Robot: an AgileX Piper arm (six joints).
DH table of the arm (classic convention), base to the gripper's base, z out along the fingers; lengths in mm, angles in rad. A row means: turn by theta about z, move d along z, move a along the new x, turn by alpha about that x. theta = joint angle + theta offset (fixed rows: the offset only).
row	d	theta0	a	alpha
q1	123	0	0	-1.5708
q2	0	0.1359	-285	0
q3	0	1.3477	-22	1.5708
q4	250.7	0	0	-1.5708
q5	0	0	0	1.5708
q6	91	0	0	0
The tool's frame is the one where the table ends.
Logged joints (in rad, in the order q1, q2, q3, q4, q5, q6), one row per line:
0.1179, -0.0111, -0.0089, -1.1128, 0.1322, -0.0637
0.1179, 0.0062, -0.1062, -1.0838, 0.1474, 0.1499
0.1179, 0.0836, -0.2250, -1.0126, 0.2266, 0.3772
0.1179, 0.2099, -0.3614, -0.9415, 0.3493, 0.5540
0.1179, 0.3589, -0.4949, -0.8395, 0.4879, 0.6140
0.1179, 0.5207, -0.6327, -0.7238, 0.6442, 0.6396
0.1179, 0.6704, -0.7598, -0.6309, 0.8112, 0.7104
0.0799, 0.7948, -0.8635, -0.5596, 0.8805, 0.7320
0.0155, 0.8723, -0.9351, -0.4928, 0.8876, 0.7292
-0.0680, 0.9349, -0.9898, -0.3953, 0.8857, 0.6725
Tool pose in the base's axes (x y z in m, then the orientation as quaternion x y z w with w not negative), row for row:
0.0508, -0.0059, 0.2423, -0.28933, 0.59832, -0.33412, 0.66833
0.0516, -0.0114, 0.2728, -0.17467, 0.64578, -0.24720, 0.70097
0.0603, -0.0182, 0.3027, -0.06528, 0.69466, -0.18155, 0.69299
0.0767, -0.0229, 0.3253, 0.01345, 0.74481, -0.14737, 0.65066
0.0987, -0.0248, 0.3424, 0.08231, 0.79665, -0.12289, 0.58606
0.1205, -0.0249, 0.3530, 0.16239, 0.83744, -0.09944, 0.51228
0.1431, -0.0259, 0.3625, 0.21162, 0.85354, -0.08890, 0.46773
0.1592, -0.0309, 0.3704, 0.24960, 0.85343, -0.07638, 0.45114
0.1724, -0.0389, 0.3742, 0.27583, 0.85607, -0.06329, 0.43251
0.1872, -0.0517, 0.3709, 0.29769, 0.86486, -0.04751, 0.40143
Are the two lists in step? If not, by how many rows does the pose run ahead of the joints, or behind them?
The pose runs 1 row ahead of the joints: the pose in row i belongs to the joints in row i + 1.
